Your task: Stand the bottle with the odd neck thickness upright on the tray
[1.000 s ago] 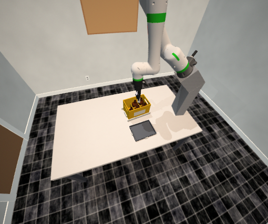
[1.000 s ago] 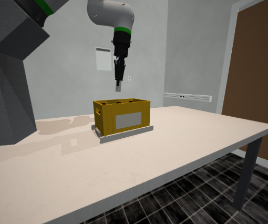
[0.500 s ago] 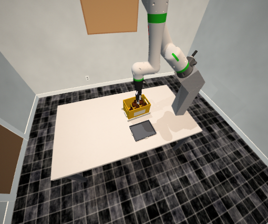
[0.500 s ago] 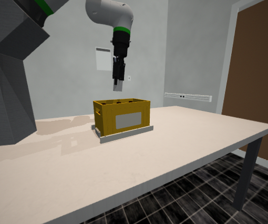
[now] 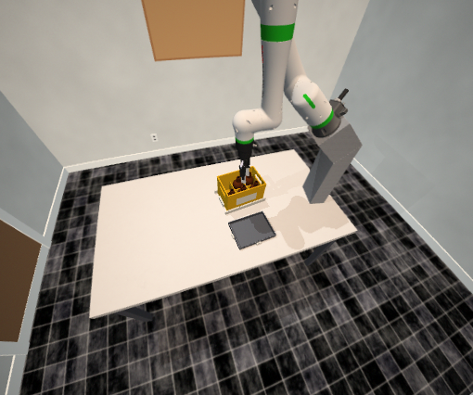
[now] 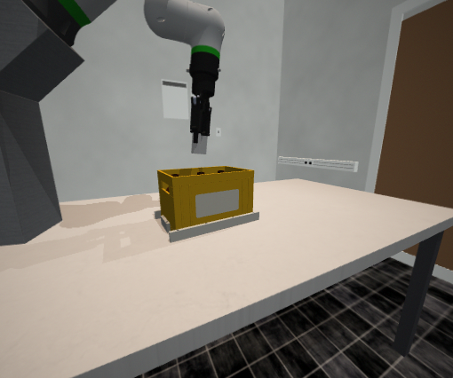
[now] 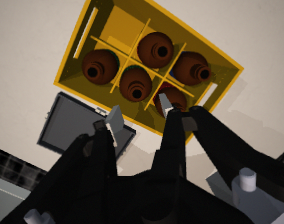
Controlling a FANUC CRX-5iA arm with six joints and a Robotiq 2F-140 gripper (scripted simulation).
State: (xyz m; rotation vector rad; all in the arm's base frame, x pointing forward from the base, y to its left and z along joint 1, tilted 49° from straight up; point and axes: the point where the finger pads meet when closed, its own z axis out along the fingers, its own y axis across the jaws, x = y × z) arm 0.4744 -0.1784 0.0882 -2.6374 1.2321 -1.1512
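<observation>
My gripper is now 17 cm above the brown bottle. Round my hand: crate: 17 cm below, 4 cm to the right, 1 cm behind; dark grey tray: 25 cm below, 21 cm to the left, 10 cm ahead.
</observation>
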